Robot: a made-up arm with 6 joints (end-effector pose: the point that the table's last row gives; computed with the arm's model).
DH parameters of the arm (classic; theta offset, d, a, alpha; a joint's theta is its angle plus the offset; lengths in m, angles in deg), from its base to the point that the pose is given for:
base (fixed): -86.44 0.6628 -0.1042 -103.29
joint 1: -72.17 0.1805 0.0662 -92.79
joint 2: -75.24 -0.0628 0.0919 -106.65
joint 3: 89.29 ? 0.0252 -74
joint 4: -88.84 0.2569 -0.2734 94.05
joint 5: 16.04 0.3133 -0.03 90
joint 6: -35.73 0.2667 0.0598 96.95
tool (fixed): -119.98 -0.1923 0 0
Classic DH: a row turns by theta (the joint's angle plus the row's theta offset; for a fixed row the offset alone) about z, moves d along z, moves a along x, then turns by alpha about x.
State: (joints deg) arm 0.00 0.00 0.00 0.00 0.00 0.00
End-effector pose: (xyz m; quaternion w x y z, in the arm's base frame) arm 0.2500 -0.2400 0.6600 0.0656 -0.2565 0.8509 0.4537
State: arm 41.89 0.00 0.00 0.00 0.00 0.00
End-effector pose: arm 0.1884 -0.1861 0.4138 0.1692 -0.1371 0.6596 0.7193
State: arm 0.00 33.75 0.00 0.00 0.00 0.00
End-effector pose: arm 0.1944 -0.2468 0.6939 0.3324 -0.3018 0.8251 0.3431
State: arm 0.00 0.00 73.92 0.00 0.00 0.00
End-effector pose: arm 0.6465 0.0132 0.6600 0.2204 0.7166 -0.5257 -0.4020
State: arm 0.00 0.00 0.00 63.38 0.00 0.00
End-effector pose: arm 0.3744 -0.0724 1.0496 0.1706 0.3577 -0.9178 0.0235
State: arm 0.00 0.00 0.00 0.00 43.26 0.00
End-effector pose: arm 0.0821 -0.2401 0.8234 0.3746 -0.4057 0.7668 0.3273
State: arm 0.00 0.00 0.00 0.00 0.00 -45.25
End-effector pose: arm 0.2500 -0.0909 0.6979 0.0381 0.2620 -0.9600 -0.0914
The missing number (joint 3, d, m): 0.0213
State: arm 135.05 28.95 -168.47 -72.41 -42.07 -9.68
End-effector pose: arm 0.4982 0.3780 0.5274 0.0346 0.9517 -0.2212 -0.2099
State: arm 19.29 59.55 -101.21 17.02 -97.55 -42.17
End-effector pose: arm 0.4445 0.4441 0.3872 0.0104 -0.1842 -0.3160 -0.9307
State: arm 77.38 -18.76 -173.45 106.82 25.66 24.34
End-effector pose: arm 0.2683 -0.4473 0.6081 0.6444 -0.5233 -0.2612 -0.4927
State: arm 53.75 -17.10 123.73 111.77 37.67 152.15
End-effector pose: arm 0.3069 -0.0438 0.9928 0.5310 0.8223 0.1029 -0.1767
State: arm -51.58 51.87 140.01 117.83 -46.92 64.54
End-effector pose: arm -0.3259 0.6945 0.7413 0.1768 0.7422 -0.1317 0.6329
